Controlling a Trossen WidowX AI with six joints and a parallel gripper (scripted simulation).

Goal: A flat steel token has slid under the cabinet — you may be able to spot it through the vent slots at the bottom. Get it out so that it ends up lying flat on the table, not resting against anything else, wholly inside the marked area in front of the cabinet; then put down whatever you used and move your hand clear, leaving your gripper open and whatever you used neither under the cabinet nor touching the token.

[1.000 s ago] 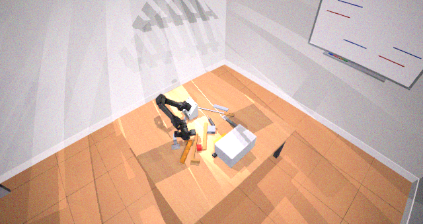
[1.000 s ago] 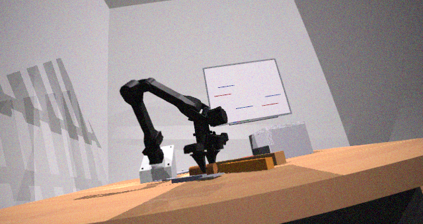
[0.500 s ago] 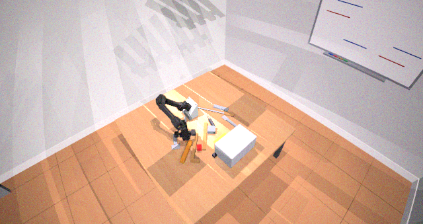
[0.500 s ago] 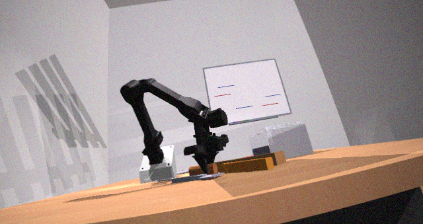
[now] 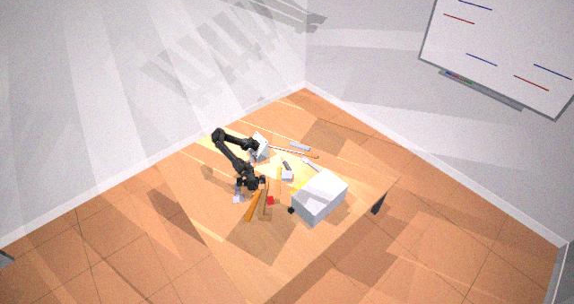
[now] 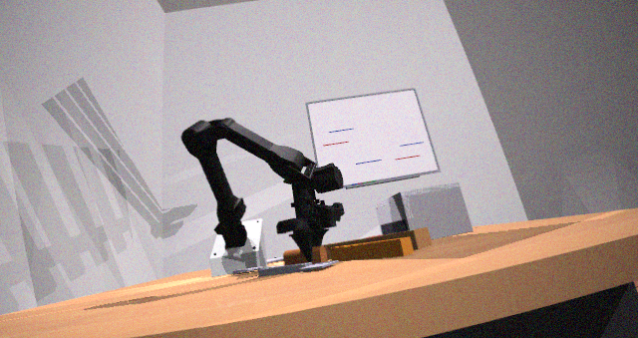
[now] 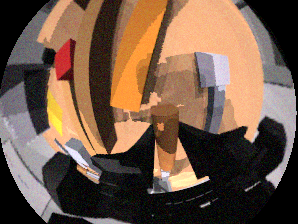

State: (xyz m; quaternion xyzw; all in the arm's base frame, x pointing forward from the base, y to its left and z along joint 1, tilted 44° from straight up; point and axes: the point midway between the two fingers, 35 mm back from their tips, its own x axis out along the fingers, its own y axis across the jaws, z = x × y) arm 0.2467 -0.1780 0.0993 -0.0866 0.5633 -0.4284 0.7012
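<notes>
Right now my gripper tip is 120 mm short of the orange bar, 70 mm to the left of it and 10 mm below it. Round my gripper tip: thin wooden stick 80 mm ahead, 160 mm to the left; red block 160 mm ahead, 30 mm to the left, 10 mm above; grey block 70 mm ahead, 240 mm to the left, 10 mm above.
</notes>
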